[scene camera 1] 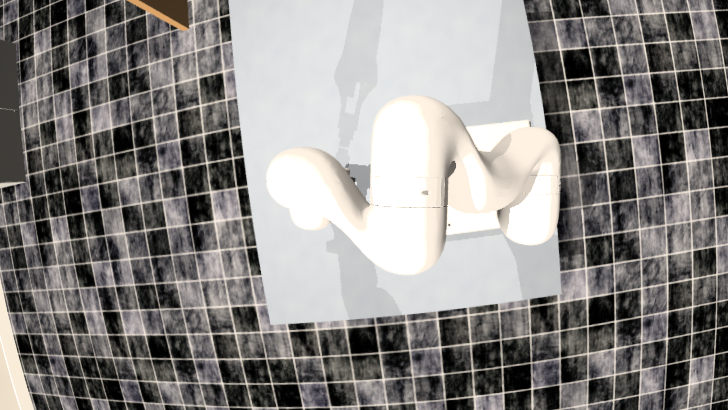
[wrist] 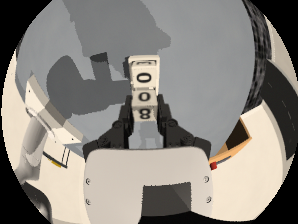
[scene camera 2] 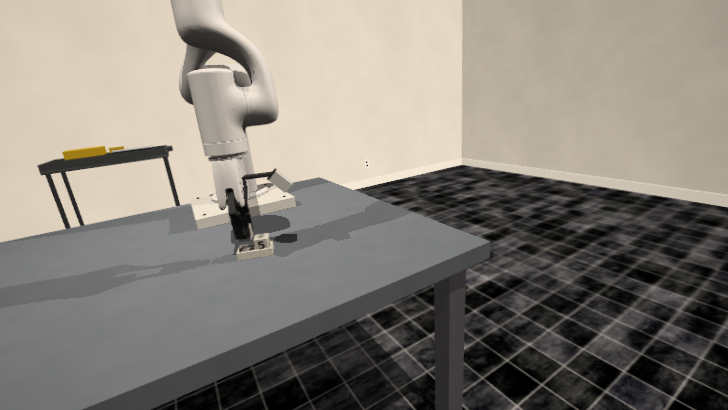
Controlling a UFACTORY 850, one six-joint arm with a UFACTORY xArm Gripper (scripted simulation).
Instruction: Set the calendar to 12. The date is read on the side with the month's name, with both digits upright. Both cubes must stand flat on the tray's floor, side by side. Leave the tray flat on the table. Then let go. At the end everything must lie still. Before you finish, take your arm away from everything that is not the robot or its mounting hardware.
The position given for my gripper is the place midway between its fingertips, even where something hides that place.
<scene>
I see my gripper point(scene camera 2: 244, 234) and a cube point(wrist: 144, 105).
My gripper is seen too in the wrist view point(wrist: 144, 102).
</scene>
